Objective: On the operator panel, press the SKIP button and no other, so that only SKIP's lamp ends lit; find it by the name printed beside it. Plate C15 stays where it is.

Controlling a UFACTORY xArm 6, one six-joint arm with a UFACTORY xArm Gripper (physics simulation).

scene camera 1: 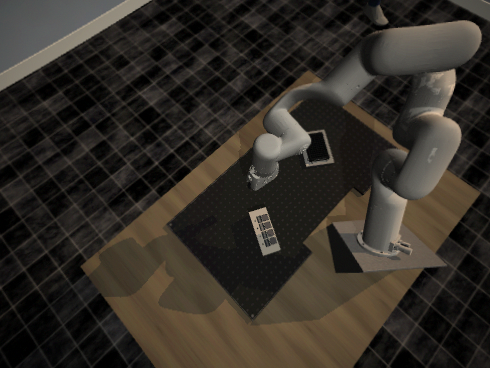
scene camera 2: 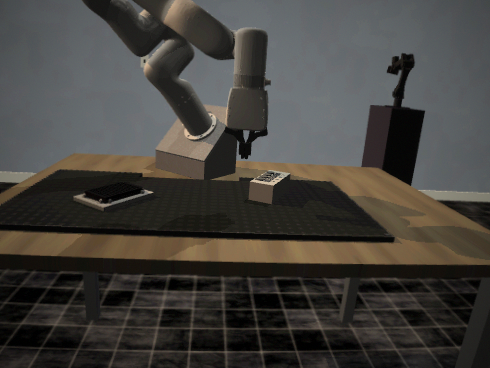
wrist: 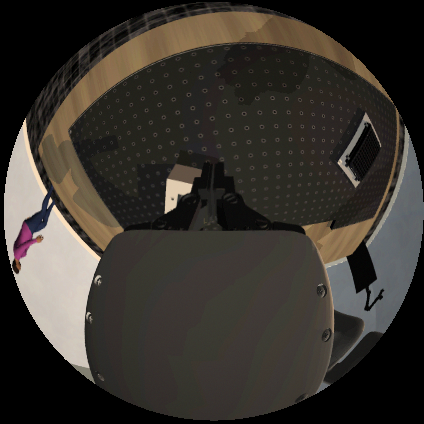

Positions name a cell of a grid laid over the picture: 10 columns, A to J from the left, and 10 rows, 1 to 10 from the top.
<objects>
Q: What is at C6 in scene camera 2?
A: A black plate.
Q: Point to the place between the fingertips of the gripper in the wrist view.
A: F5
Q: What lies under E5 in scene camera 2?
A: The gripper.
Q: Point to an operator panel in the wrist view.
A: E5
</objects>
